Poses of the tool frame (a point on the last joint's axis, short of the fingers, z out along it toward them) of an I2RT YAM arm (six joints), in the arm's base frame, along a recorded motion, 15 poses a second.
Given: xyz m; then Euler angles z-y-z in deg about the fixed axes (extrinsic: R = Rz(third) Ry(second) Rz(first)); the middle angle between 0 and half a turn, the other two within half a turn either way.
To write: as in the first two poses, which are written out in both.
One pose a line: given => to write
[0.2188 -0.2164 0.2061 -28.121 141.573 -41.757] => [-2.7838 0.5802 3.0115 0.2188 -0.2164 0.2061]
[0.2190 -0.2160 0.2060 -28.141 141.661 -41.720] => [-2.7846 0.5788 3.0119 0.2190 -0.2160 0.2060]
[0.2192 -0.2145 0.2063 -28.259 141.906 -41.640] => [-2.7862 0.5745 3.0141 0.2192 -0.2145 0.2063]
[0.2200 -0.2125 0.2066 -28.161 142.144 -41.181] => [-2.7900 0.5717 3.0187 0.2200 -0.2125 0.2066]
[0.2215 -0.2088 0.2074 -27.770 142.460 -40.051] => [-2.7978 0.5694 3.0288 0.2215 -0.2088 0.2074]
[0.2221 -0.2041 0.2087 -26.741 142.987 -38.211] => [-2.8145 0.5676 3.0376 0.2221 -0.2041 0.2087]
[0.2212 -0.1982 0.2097 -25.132 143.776 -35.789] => [-2.8400 0.5645 3.0437 0.2212 -0.1982 0.2097]
